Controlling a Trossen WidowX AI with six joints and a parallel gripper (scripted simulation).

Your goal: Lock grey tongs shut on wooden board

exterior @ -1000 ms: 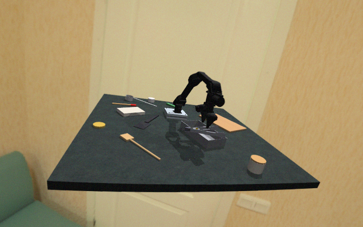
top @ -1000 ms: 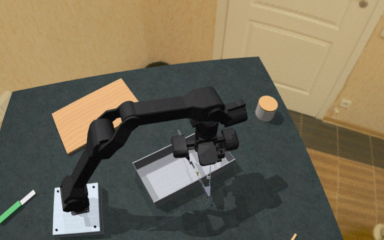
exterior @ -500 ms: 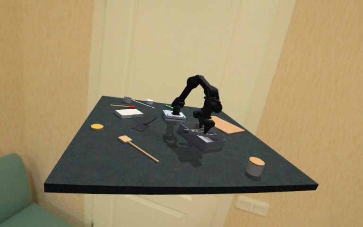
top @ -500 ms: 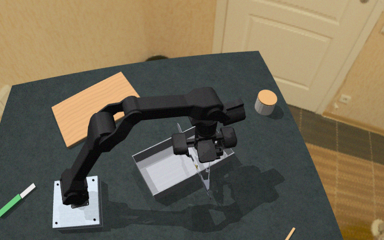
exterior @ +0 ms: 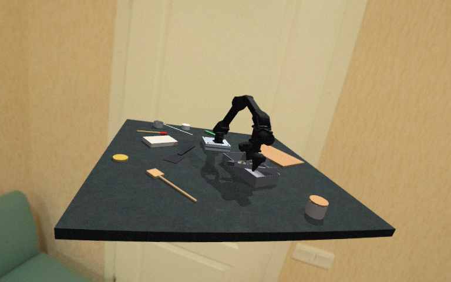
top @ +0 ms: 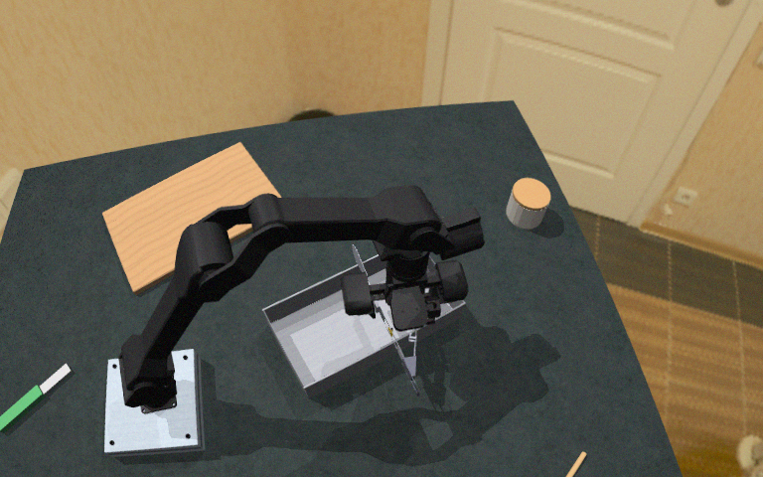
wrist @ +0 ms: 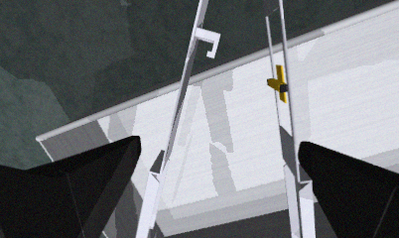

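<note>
Right now the yellow lock piece is 30 mm to the right of my gripper tip, 30 mm behind it and 10 mm above it. Round my gripper tip: wooden board (360 mm to the left, 340 mm behind, 50 mm below); grey roasting tin (60 mm behind, 30 mm to the left, 30 mm below); white block (440 mm behind, 410 mm to the right, 50 mm below).
</note>
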